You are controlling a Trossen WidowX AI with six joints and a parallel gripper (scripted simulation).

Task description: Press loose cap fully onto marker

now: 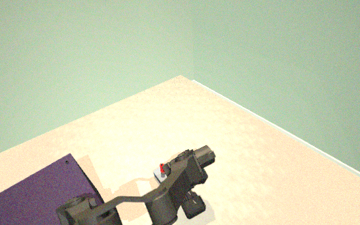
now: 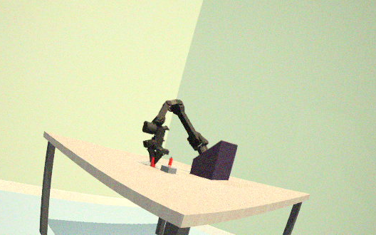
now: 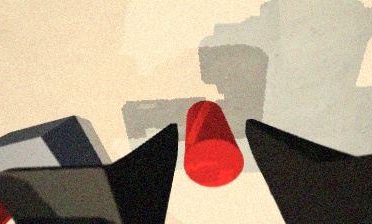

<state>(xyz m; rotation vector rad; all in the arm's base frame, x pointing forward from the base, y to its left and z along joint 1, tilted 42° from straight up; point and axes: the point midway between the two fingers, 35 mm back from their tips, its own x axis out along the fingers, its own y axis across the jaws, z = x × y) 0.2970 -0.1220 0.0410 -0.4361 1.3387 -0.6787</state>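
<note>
The red cap is 1 cm above my gripper tip. Also, from my gripper tip: holder block (13 cm to the left).
</note>
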